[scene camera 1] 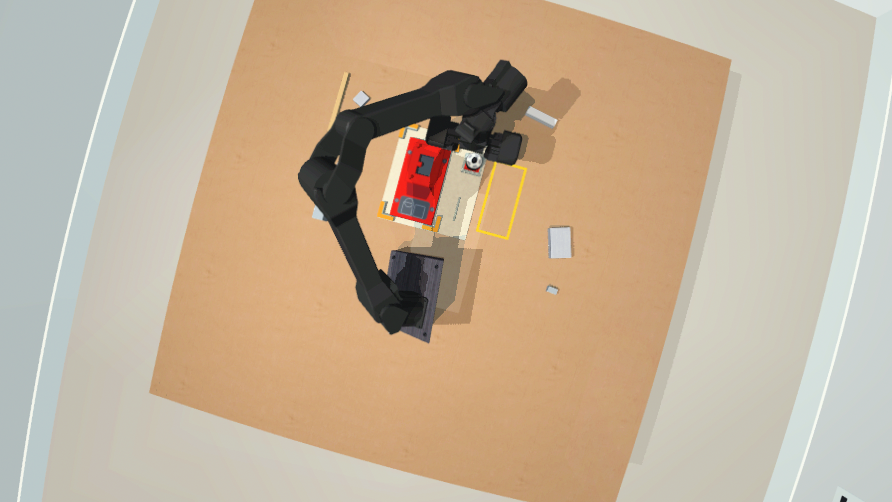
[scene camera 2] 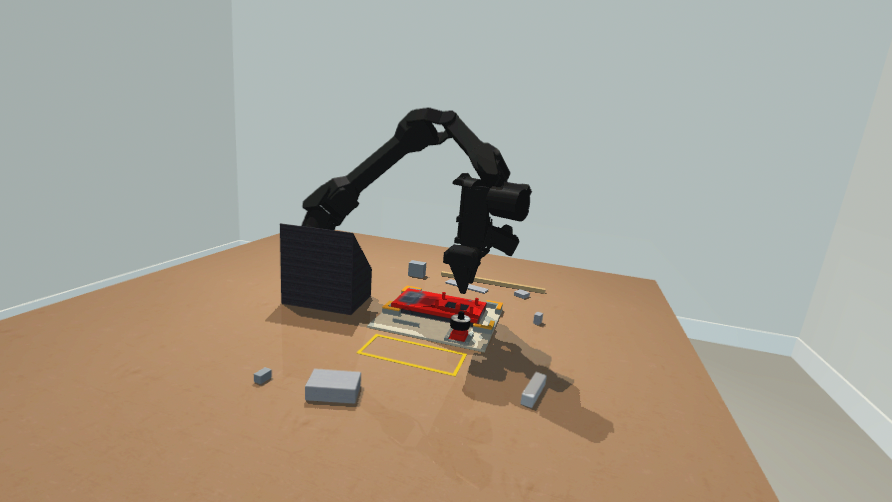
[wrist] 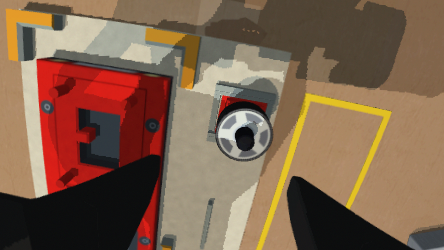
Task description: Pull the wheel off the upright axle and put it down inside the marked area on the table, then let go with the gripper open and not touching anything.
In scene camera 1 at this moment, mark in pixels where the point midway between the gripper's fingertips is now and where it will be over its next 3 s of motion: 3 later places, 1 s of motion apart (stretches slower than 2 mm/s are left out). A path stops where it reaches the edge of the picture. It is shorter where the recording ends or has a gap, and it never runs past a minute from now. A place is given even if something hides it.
My gripper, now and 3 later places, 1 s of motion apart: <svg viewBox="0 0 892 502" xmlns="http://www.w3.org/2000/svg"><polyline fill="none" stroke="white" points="470,151 473,162 473,161 473,160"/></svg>
